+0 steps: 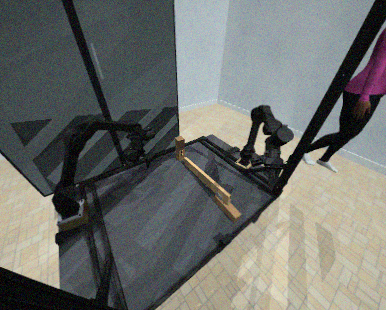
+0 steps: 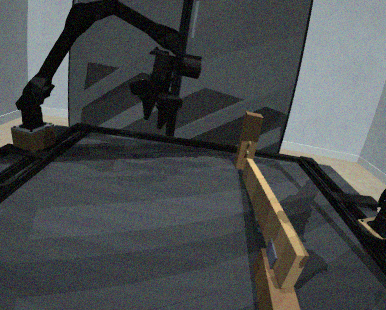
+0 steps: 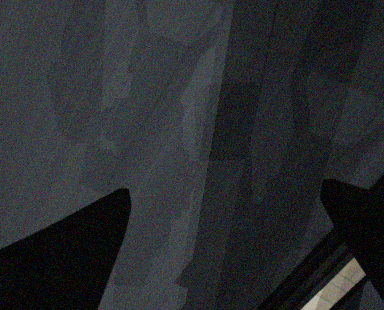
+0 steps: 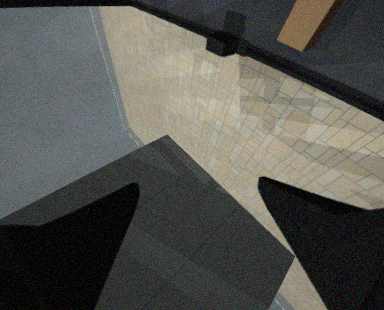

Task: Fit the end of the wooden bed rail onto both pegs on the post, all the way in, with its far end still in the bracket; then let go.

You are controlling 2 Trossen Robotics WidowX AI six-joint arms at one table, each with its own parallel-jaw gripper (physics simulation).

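Seen in the pictures: left gripper, fingertip midpoint: point(image 1: 141, 166) point(image 2: 152, 124) point(image 3: 224, 192); right gripper, fingertip midpoint: point(image 1: 271, 188) point(image 4: 198, 185); left arm's base, origin of the base link: point(image 1: 70, 211) point(image 2: 32, 125); right arm's base, origin of the base link: point(image 1: 244, 162) point(image 2: 381, 229).
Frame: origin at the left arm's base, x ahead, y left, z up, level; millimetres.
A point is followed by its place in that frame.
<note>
The wooden post point(image 1: 180, 145) @(x 643, y 209, z 54 mm) point(image 2: 251, 125) @(x 645, y 210, z 64 mm) stands upright at the back, with small pegs point(image 2: 248, 146) @(x 651, y 210, z -4 mm) showing on its face. The pale wooden rail point(image 1: 206, 178) @(x 678, y -94, z 2 mm) point(image 2: 267, 205) @(x 681, y -114, z 1 mm) runs from near the post's foot, its end apart from the post and the pegs uncovered, to the bracket. The bracket's small blue-grey plate point(image 2: 271, 254) @(x 688, y -216, z -23 mm) stands beside the rail's far end, above a wooden block point(image 1: 234, 212) @(x 711, y -321, z -38 mm) point(image 2: 280, 297) @(x 703, y -283, z -38 mm) point(image 4: 306, 22) @(x 718, y -318, z -38 mm). My left gripper point(image 1: 137, 161) @(x 358, y 143, z 25 mm) point(image 2: 154, 121) @(x 358, y 143, z 25 mm) point(image 3: 224, 192) @(x 358, y 143, z 25 mm) is open and empty, left of the post, above the table. My right gripper point(image 4: 198, 185) @(x 784, y -386, z 187 mm) is open and empty, away from the rail.
The dark table point(image 1: 150, 220) @(x 324, y -153, z -85 mm) point(image 2: 140, 215) @(x 442, y -126, z -85 mm) has a raised black frame edge point(image 2: 200, 143) @(x 488, y 319, z -68 mm). A black upright point(image 1: 335, 85) @(x 1009, y -317, z 528 mm) rises near the right arm. A dark panel point(image 1: 135, 55) point(image 2: 240, 45) stands behind the table. A person in pink and black point(image 1: 370, 75) is at the far right. Shadows cross the table.
</note>
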